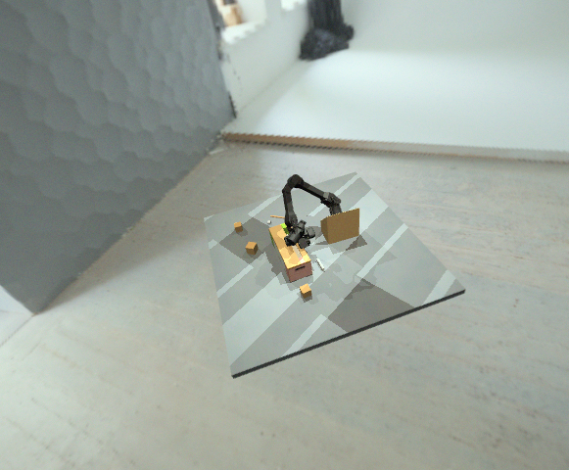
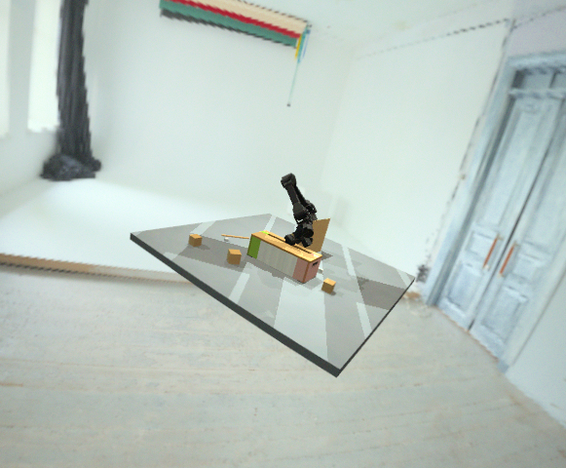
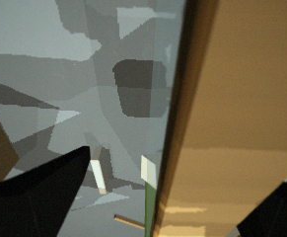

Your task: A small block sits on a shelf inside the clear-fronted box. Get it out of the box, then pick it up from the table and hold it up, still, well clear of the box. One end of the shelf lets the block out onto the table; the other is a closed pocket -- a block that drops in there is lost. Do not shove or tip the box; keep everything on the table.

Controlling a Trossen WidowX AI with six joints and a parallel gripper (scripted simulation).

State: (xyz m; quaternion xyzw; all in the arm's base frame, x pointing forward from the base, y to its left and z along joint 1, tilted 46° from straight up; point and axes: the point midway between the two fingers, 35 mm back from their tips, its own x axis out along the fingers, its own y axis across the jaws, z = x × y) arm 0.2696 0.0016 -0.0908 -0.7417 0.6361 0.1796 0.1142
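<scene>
Now: the long wooden box 30 mm ahead of my gripper tip, 20 mm to the left of it and 20 mm below it. Also, from my gripper tip: thin wooden stick: 70 mm ahead, 380 mm to the right, 80 mm below; small blue block: 60 mm ahead, 20 mm to the right.
</scene>
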